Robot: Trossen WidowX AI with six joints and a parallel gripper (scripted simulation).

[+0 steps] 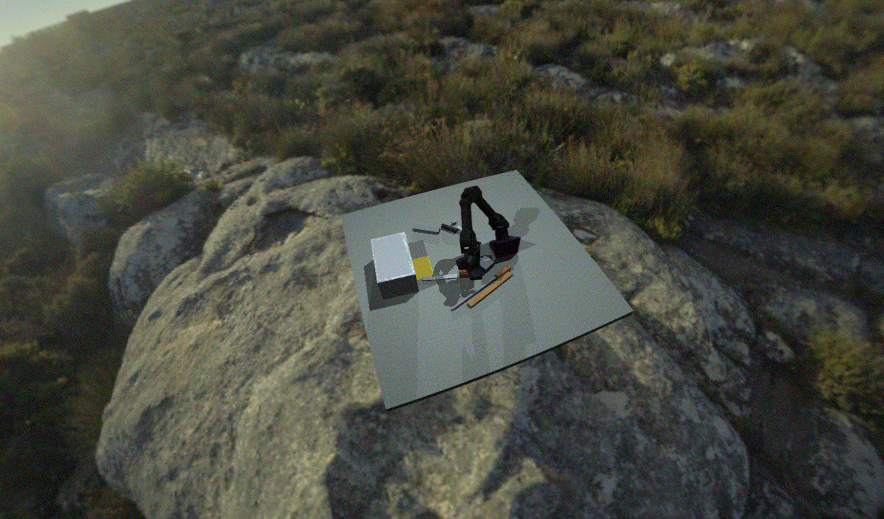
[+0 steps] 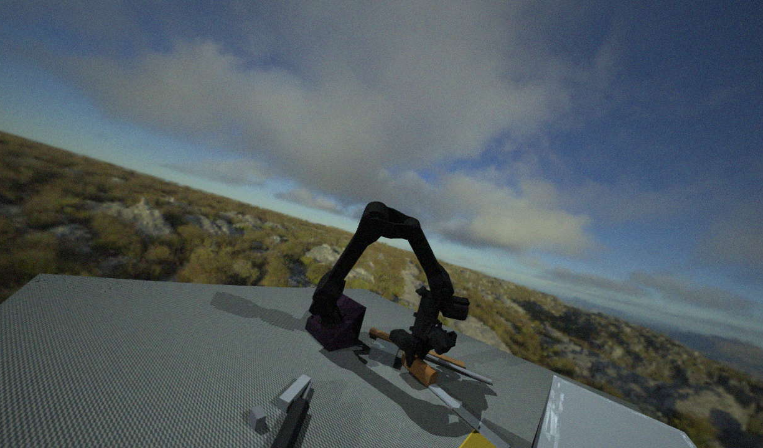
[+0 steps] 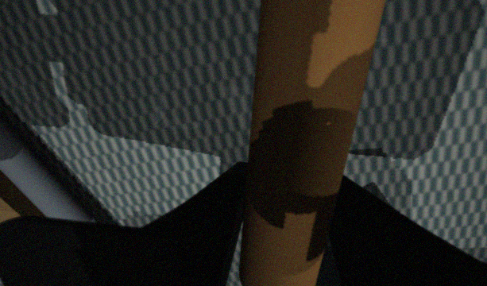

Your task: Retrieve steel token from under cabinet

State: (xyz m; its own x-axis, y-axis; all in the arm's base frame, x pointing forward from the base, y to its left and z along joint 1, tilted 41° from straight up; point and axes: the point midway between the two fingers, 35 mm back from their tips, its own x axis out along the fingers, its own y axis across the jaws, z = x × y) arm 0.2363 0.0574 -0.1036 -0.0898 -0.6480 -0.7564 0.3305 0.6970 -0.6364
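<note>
Now: gripper tip 80 mm past the grey block, 30 mm to the left of it and 10 mm below it. The rest, counted from my gripper tip: grey bar: 90 mm behind, 320 mm to the right; then small grey cube: 60 mm behind, 400 mm to the right; then wooden stick: 40 mm behind, 120 mm to the left.
</note>
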